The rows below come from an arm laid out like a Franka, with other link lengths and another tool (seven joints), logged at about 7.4 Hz.
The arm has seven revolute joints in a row. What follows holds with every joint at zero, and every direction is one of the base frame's.
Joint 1 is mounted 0.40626 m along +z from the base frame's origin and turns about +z.
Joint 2 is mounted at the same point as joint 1 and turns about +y.
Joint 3 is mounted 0.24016 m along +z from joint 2 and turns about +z.
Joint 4 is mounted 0.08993 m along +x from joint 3 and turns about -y.
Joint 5 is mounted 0.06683 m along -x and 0.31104 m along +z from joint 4 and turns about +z.
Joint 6 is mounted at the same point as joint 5 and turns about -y.
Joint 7 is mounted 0.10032 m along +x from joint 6 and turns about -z.
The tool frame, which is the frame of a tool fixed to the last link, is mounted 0.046 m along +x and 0.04 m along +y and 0.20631 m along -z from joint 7; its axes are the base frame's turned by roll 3.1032, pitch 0 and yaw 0.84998 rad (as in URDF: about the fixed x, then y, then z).
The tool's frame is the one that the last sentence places.
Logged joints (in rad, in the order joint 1, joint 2, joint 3, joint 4, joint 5, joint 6, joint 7), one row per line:
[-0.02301 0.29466 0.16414 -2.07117 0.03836 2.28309 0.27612]
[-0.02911 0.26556 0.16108 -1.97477 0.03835 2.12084 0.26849]
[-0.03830 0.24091 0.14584 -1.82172 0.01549 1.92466 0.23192]
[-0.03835 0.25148 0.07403 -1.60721 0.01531 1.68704 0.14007]
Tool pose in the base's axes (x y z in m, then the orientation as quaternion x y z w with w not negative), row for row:
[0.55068 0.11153 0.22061 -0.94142 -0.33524 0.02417 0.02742]
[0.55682 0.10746 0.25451 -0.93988 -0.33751 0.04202 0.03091]
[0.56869 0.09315 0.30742 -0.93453 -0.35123 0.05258 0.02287]
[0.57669 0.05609 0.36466 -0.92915 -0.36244 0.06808 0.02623]
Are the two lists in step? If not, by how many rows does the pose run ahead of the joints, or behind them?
They are in step.
